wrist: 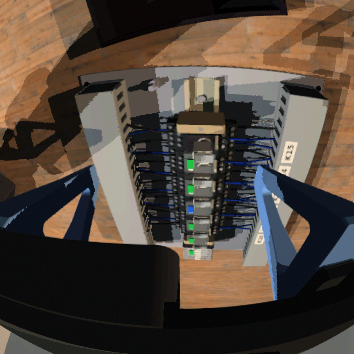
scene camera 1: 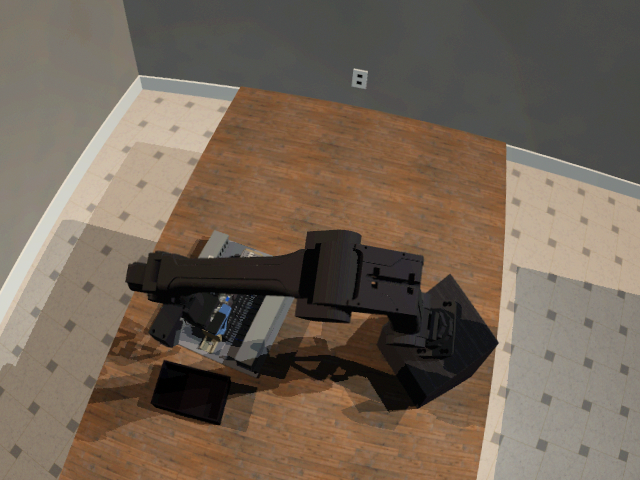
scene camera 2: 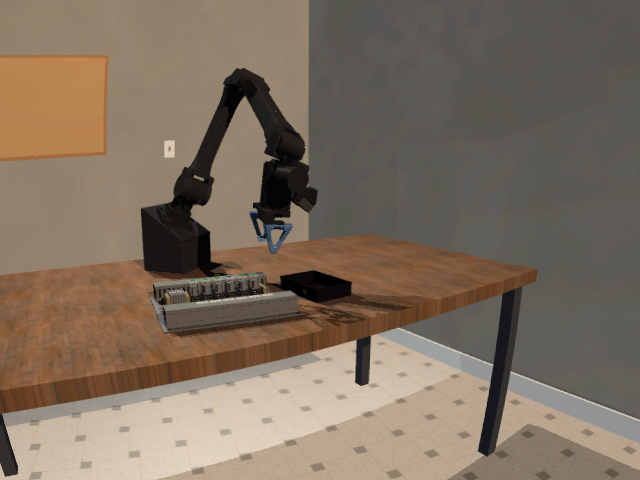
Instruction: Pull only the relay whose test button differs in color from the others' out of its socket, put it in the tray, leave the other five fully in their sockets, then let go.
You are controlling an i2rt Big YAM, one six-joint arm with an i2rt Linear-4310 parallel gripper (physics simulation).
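Frame: origin at the arm's base, x ahead, y left, z up, level; metres.
Where they show: gripper, fingertip midpoint: point(wrist: 175, 173) point(scene camera 1: 205, 323) point(scene camera 2: 267, 247); arm's base, origin of the base link: point(scene camera 1: 436, 328) point(scene camera 2: 173, 220).
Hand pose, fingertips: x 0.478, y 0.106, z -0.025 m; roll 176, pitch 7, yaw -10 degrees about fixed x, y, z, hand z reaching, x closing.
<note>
Each offset is from my fingertips to the top centre of the thing. "spot": to the spot under its first point. Level surfaces: height alone.
The relay with the blue test button @[spot: dy -0.109, dx +0.011, dz -0.076 m] point(scene camera 2: 229, 284) point(wrist: 202, 208) sits in the socket row, third from the tan end block @[dy -0.022, dx +0.008, dz -0.091 m] point(wrist: 201, 123) nearest the tray. The other five relays, such as the end one @[dy -0.042, dx +0.006, dz -0.062 m] point(wrist: 204, 163), have green buttons and stand in the row. My gripper point(scene camera 2: 266, 246) point(wrist: 175, 173) is open and empty, pointing down above the relay row, with its fingertips well above the relays. In the wrist view the row lies between the two blue fingers. The black tray @[dy +0.132, dx +0.010, dz -0.096 m] point(scene camera 1: 191, 392) point(scene camera 2: 330, 293) point(wrist: 145, 26) is empty and stands beyond the tan-block end of the panel.
Two grey wire ducts @[dy -0.117, dx -0.105, dz -0.088 m] point(scene camera 1: 264, 328) @[dy -0.142, dx +0.095, dz -0.088 m] point(scene camera 2: 232, 310) point(wrist: 107, 155) flank the relays as raised walls on the panel plate @[spot: dy +0.029, dx -0.038, dz -0.128 m] point(wrist: 150, 73). Blue wires run between ducts and sockets. The robot's black base point(scene camera 1: 454, 330) point(scene camera 2: 173, 242) stands on the wooden table @[dz -0.131 m] point(scene camera 1: 361, 170) point(scene camera 2: 403, 263).
</note>
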